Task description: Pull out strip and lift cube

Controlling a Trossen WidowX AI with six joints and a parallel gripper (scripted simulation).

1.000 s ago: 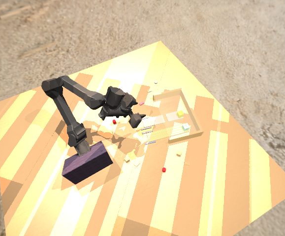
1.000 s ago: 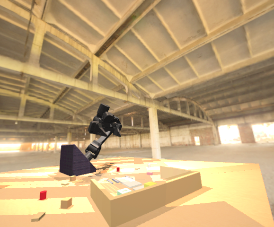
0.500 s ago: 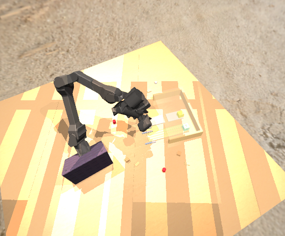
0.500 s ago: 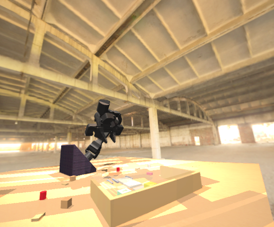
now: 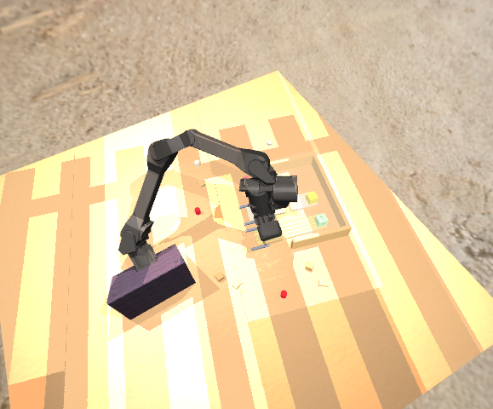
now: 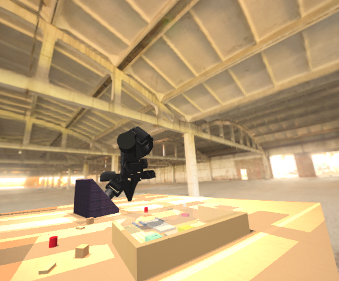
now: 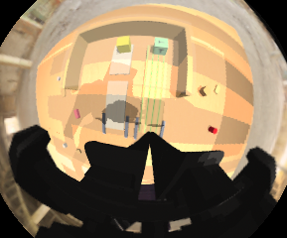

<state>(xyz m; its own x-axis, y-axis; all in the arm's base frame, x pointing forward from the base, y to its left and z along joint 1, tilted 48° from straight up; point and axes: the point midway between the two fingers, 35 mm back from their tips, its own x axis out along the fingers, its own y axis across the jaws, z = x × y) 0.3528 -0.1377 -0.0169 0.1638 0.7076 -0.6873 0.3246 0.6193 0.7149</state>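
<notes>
The grey strip lies 90 mm below my gripper tip, 70 mm to the left of it and 60 mm ahead of it.
</notes>
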